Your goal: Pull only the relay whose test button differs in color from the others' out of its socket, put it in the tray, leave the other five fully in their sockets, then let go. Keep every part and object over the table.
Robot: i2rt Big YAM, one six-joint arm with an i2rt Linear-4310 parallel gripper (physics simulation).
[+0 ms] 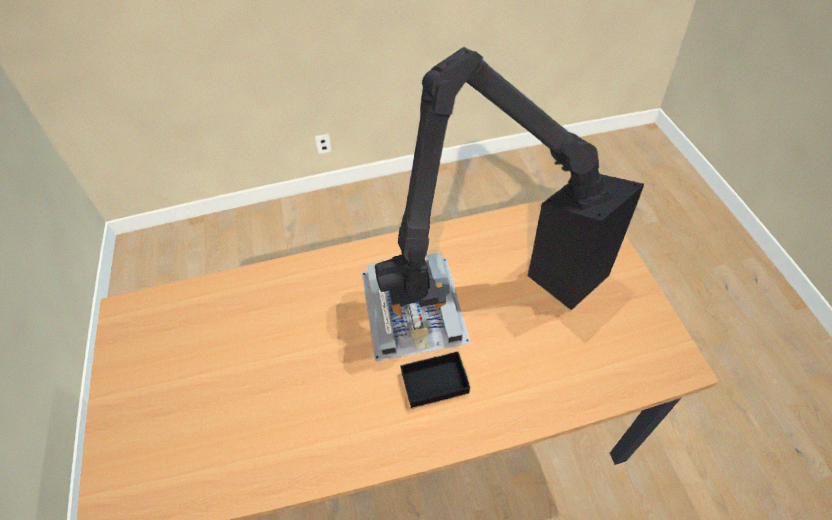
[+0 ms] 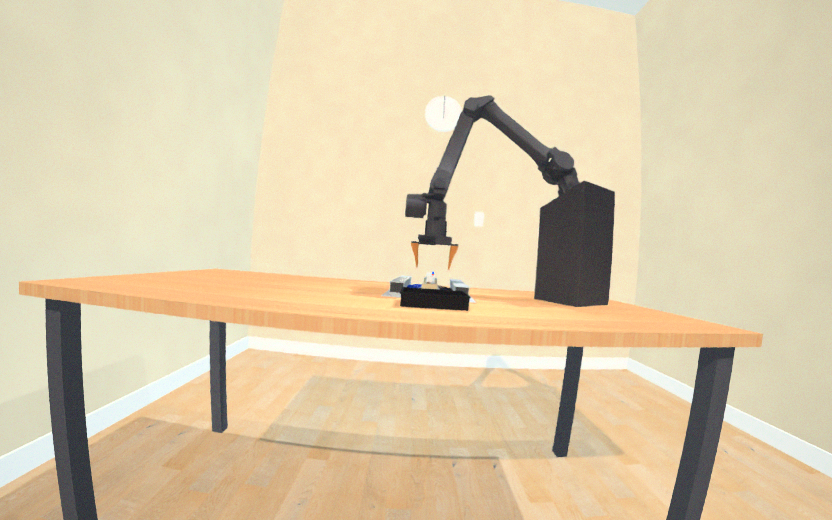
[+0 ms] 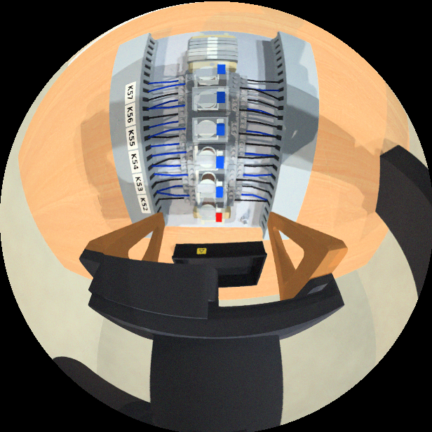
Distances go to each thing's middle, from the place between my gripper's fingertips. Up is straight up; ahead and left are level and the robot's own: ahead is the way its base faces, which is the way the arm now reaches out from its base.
Scene:
My hand is 8 cm to the left of the grey panel (image 1: 405,346) and 8 cm above it.

